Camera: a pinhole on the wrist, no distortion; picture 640 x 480 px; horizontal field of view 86.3 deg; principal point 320.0 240.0 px. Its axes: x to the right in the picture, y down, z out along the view. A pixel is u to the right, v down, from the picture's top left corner.
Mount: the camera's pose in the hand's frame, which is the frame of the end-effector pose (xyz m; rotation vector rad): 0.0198 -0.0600 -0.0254 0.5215 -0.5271 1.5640
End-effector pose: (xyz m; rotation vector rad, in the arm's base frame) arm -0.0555 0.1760 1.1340 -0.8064 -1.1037 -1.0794
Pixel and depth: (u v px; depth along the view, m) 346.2 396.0 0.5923
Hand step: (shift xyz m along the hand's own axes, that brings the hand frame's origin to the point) -0.2440 -0.4035 0.4631
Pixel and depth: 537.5 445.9 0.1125
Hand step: -0.0501 -0.0766 0.1059
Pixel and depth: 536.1 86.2 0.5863
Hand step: 0.2722 -0.1161 0.6706
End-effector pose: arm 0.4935 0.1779 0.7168 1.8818 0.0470 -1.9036
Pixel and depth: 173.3 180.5 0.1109
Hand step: 0.0433 -0.1648 0.0330
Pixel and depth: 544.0 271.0 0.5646
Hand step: -0.0430 -0.1196 0.6463
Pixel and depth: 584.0 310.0 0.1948
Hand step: -0.0253 -0.0638 0.2199
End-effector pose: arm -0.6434 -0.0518 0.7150 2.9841 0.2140 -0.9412
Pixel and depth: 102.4 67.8 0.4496
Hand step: 0.2685 -0.5506 0.1568
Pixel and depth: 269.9 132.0 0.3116
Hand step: 0.1254 -0.2829 0.1938
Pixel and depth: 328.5 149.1 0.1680
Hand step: 0.0668 -0.1580 0.1104
